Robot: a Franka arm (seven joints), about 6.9 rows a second.
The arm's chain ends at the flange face. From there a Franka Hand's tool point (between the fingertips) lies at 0.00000 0.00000 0.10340 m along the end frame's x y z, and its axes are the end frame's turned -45 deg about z.
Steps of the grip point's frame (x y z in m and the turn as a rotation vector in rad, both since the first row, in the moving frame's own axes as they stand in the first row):
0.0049, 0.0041, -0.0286, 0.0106, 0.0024, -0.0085
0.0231, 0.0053, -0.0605, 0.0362, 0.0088, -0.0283
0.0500, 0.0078, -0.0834, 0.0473, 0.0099, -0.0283
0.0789, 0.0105, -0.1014, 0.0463, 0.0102, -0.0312
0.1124, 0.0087, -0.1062, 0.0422, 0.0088, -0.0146
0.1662, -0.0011, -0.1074, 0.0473, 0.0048, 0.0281
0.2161, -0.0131, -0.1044, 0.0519, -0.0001, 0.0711
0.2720, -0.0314, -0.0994, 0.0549, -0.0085, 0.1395
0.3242, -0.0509, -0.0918, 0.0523, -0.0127, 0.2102
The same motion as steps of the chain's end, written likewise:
0.0070, 0.0004, -0.0286, 0.0092, -0.0058, -0.0085
0.0221, -0.0093, -0.0604, 0.0318, -0.0194, -0.0283
0.0437, -0.0257, -0.0833, 0.0404, -0.0264, -0.0283
0.0659, -0.0443, -0.1013, 0.0400, -0.0255, -0.0312
0.0881, -0.0696, -0.1061, 0.0361, -0.0236, -0.0146
0.1198, -0.1144, -0.1073, 0.0368, -0.0301, 0.0281
0.1472, -0.1582, -0.1043, 0.0366, -0.0368, 0.0711
0.1745, -0.2108, -0.0992, 0.0328, -0.0448, 0.1395
0.1977, -0.2619, -0.0917, 0.0280, -0.0460, 0.2102

